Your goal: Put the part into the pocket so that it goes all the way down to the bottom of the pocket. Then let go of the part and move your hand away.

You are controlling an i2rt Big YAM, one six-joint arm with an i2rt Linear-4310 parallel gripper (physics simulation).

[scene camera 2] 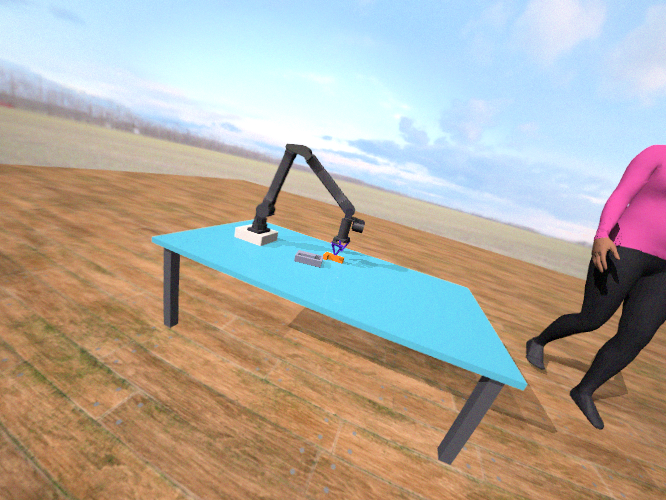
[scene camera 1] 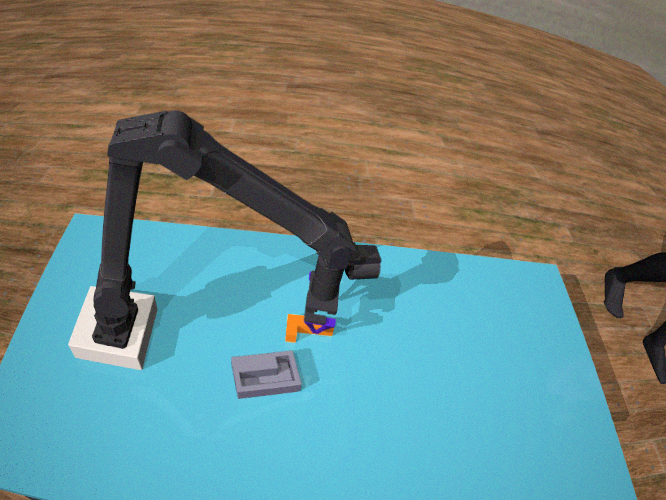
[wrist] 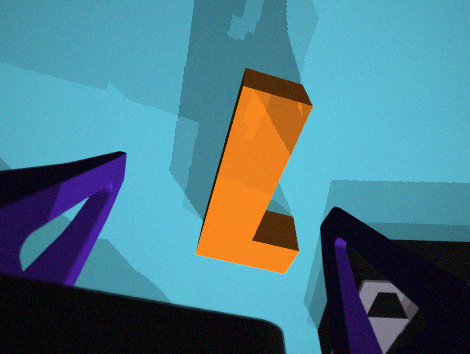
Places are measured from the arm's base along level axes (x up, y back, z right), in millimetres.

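Where they show: gripper, fingertip midpoint: (scene camera 2: pixel 337 253) (scene camera 1: pixel 317 316) (wrist: pixel 232 192); arm's base, link origin: (scene camera 2: pixel 258 230) (scene camera 1: pixel 116 324).
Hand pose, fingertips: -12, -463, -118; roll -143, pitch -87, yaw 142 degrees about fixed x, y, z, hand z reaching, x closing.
Things, the pixels of their top centre, and the offset from my fingertips, as dx, dy, dz. Level surfaces: height alone.
- orange L-shaped part, top centre: (wrist: pixel 269 202) (scene camera 1: pixel 310 326) (scene camera 2: pixel 334 255) -15, +12, +22
- grey block, top centre: (wrist: pixel 400 338) (scene camera 1: pixel 265 370) (scene camera 2: pixel 309 255) -8, +104, +160
- blue table, surface height: dx -44
The orange L-shaped part (scene camera 1: pixel 292 329) (scene camera 2: pixel 334 258) (wrist: pixel 245 170) lies flat on the blue table. Its short leg is at the lower end in the wrist view and points right. The grey block (scene camera 1: pixel 250 364) (scene camera 2: pixel 309 260) (wrist: pixel 389 327) with the L-shaped pocket stands apart from the part, nearer the front in scene camera 1; its pocket is empty. In the wrist view the right finger covers most of the block. My gripper (scene camera 1: pixel 316 329) (scene camera 2: pixel 337 252) (wrist: pixel 232 192) is open above the part, its purple fingers on either side of it in the wrist view, touching nothing that I can see.
The arm's white base block (scene camera 1: pixel 107 352) (scene camera 2: pixel 247 235) stands at the left of the blue table (scene camera 1: pixel 457 376) (scene camera 2: pixel 387 306). A person (scene camera 2: pixel 640 215) in a pink top stands on the floor beyond the table's right end.
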